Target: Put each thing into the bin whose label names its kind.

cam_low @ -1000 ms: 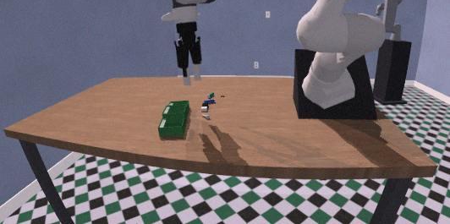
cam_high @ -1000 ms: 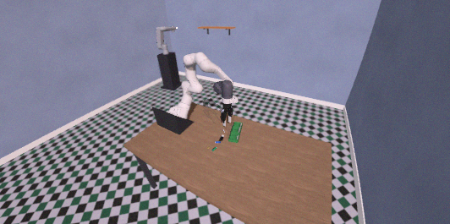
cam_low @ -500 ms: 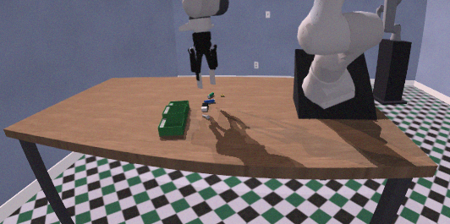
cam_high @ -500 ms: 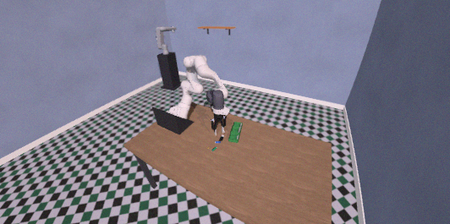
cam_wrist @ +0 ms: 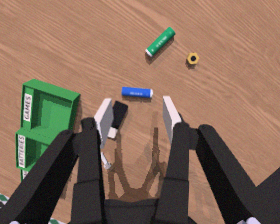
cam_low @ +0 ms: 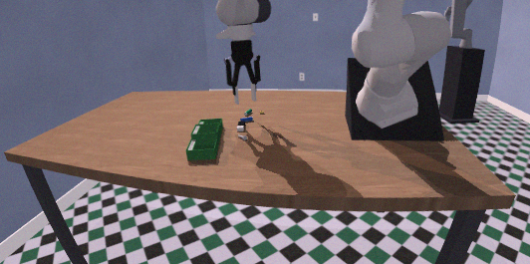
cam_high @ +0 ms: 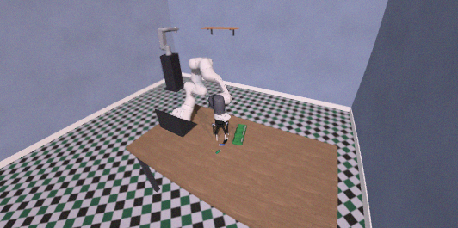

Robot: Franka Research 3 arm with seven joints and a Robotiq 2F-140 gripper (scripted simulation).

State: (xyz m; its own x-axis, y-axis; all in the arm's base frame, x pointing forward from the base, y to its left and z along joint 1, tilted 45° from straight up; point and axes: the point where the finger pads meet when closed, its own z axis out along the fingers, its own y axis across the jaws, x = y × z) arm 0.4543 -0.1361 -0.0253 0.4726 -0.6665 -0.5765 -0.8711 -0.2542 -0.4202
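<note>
My hand is 10 cm above the blue cylinder. Round my hand: green cylinder (8 cm to the right, 10 cm below); then yellow thing (5 cm behind, 8 cm to the right, 10 cm below); then black-and-white block (1 cm ahead, 7 cm to the left, 10 cm below).
</note>
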